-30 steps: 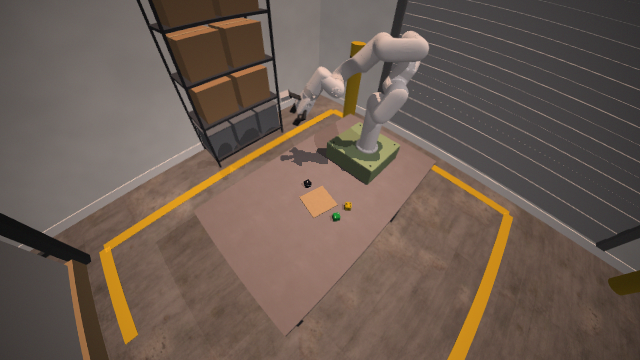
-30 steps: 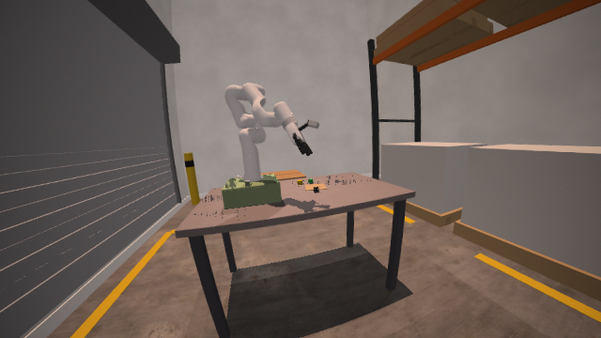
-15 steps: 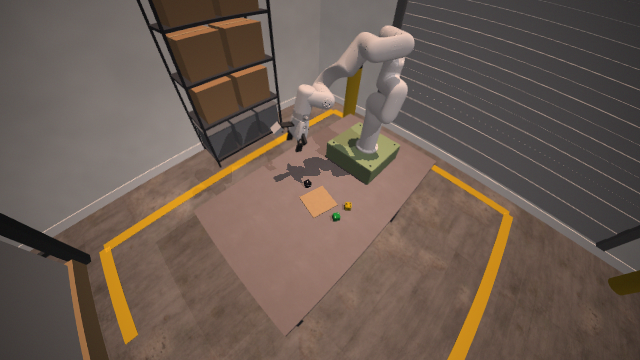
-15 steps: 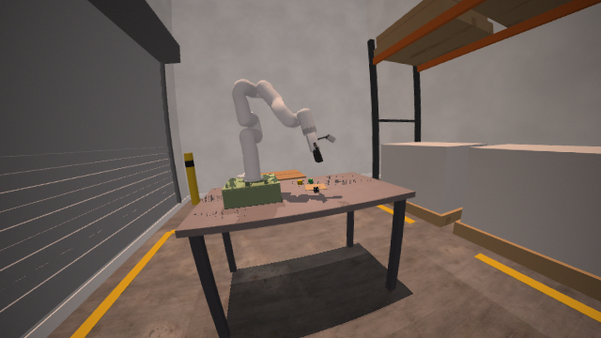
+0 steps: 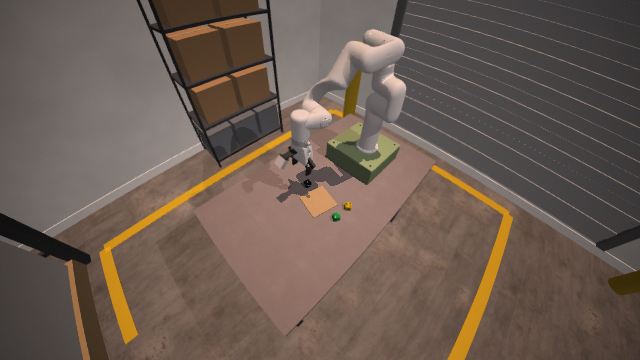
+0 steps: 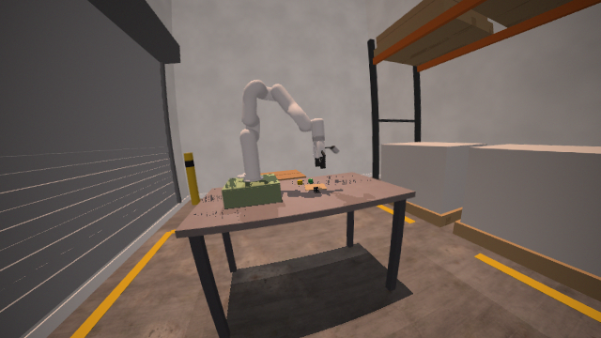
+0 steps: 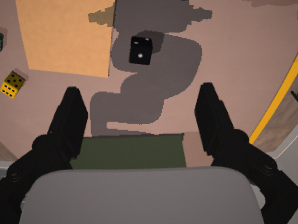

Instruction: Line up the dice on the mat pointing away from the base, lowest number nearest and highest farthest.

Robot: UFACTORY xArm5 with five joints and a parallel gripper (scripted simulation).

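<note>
Now: hand 15 cm above the black die, 3 cm past it and 1 cm to the right of it. Round my hand: green die (24 cm to the left, 15 cm below, 4 cm ahead); orange mat (16 cm below, 11 cm to the left, 1 cm ahead); yellow die (25 cm to the left, 15 cm below, 4 cm behind).
</note>
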